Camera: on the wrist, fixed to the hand. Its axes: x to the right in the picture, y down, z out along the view.
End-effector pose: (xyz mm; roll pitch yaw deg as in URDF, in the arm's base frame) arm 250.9 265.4 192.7 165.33 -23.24 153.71
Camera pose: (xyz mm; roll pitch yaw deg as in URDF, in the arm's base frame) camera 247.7 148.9 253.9 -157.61 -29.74 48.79
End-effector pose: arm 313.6 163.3 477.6 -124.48 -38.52 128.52
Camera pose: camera 399.7 111.6 562.7 -140.21 28.64 63.40
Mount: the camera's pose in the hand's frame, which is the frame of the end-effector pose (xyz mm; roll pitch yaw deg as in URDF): -20.6 -83.3 -99.8 -4.81 18.29 90.58
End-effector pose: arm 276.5 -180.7 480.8 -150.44 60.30 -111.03
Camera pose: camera 262.0 -283.2 562.1 114.21 5.08 148.88
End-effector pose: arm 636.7 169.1 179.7 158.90 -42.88 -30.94
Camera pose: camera 645.3 296.4 211.9 -134.58 -27.29 -150.53
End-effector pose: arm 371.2 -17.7 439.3 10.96 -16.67 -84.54
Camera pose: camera 309.9 -36.5 324.4 -21.73 7.18 3.88
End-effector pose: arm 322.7 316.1 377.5 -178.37 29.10 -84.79
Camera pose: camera 405.7 291.9 476.8 144.98 -14.78 -167.00
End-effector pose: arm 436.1 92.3 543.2 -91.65 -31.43 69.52
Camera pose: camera 505.4 -0.3 606.0 -124.52 53.81 34.24
